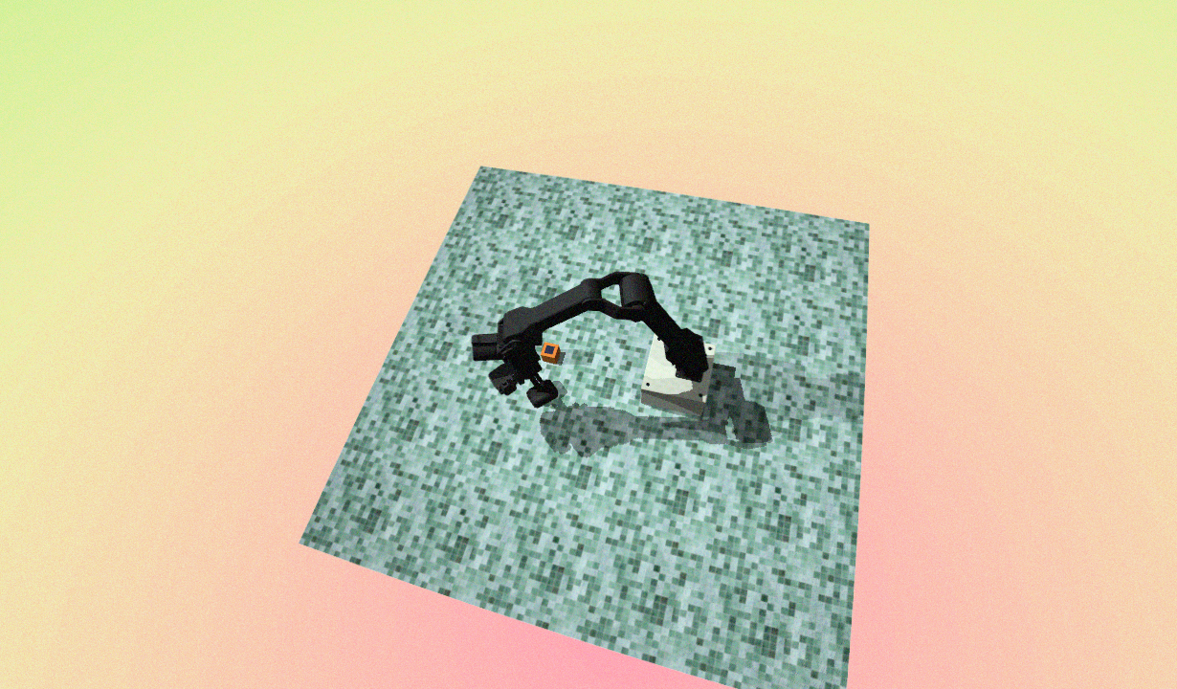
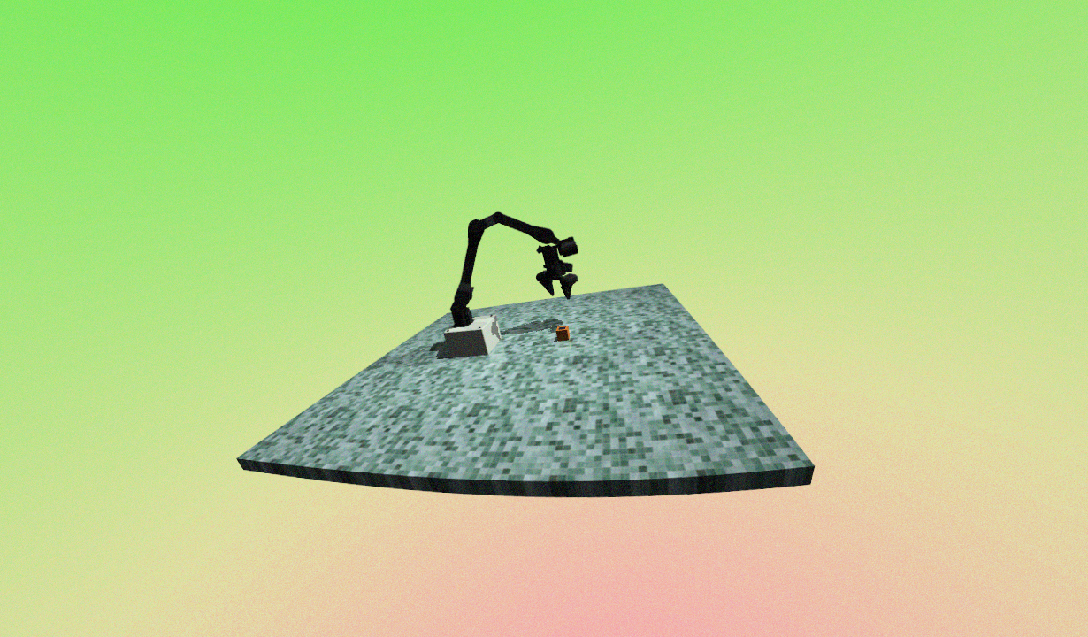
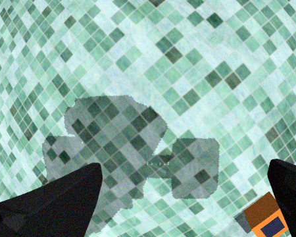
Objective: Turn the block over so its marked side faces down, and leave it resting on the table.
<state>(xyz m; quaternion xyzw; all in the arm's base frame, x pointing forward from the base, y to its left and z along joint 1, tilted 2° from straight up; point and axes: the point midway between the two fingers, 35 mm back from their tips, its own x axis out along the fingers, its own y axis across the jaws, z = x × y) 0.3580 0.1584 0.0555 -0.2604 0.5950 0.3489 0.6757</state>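
Now: gripper tip 150 mm to the left of the block, 90 mm above it and 20 mm short of it.
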